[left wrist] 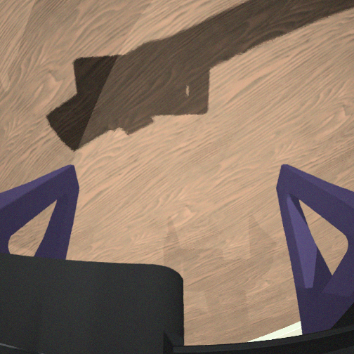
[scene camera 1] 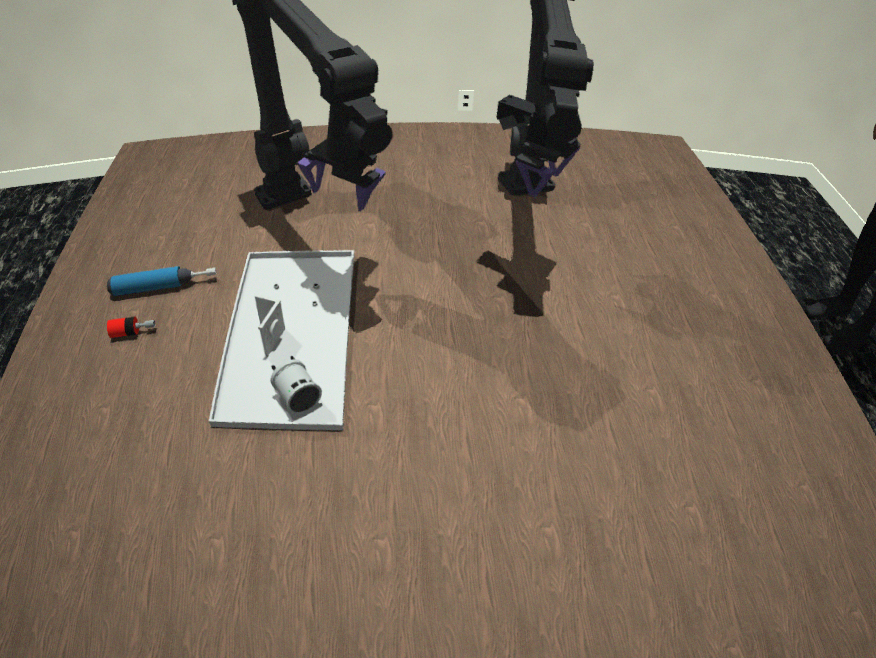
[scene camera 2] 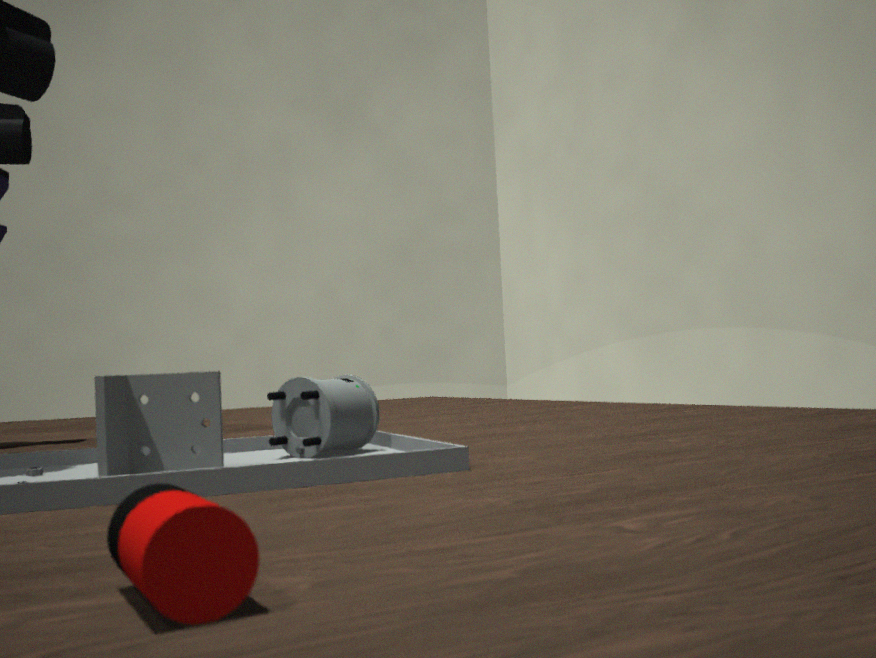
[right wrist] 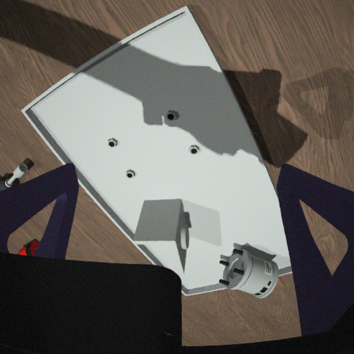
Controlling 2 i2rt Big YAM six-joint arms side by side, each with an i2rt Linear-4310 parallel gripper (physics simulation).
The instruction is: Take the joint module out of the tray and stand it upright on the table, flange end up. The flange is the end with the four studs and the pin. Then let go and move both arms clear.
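Places are measured from the left arm's base along level axes (x ahead, y left, z up), in centimetres.
Pixels of known places: left gripper, between the fingertips: (scene camera 1: 543,185); right gripper, between the fingertips: (scene camera 1: 338,200); right arm's base, origin of its link: (scene camera 1: 282,194).
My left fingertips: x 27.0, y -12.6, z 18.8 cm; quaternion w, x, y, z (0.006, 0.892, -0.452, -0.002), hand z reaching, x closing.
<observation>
Ahead of a thing's pixels: the offset from my left fingertips to its top centre. "*": to the spot under its first point.
The joint module {dx +20.0, dy -51.8, dz -12.1 cm} (scene camera 1: 296,386) (scene camera 2: 329,415) (right wrist: 252,273) is a light grey cylinder lying on its side in the white tray (scene camera 1: 276,426) (scene camera 2: 424,460) (right wrist: 49,137), near the tray's front end. Its flange with the dark studs faces the back of the picture in scene camera 1 and the viewer in scene camera 2. My right gripper (scene camera 1: 339,191) (right wrist: 177,174) is open and empty, high above the table behind the tray. My left gripper (scene camera 1: 555,173) (left wrist: 177,175) is open and empty, above the table at the back right, far from the module.
A grey angle bracket {dx +6.0, dy -54.6, dz -11.4 cm} (scene camera 1: 270,325) (scene camera 2: 162,424) (right wrist: 162,220) stands in the tray beside the module. Several small nuts {dx -4.6, dy -43.1, dz -17.8 cm} (scene camera 1: 315,286) (right wrist: 194,149) lie behind it. A blue tool {* dx -14.4, dy -77.0, dz -15.5 cm} (scene camera 1: 145,281) and a red tool {dx -4.0, dy -80.4, dz -15.4 cm} (scene camera 1: 121,327) (scene camera 2: 198,559) lie left of the tray.
</observation>
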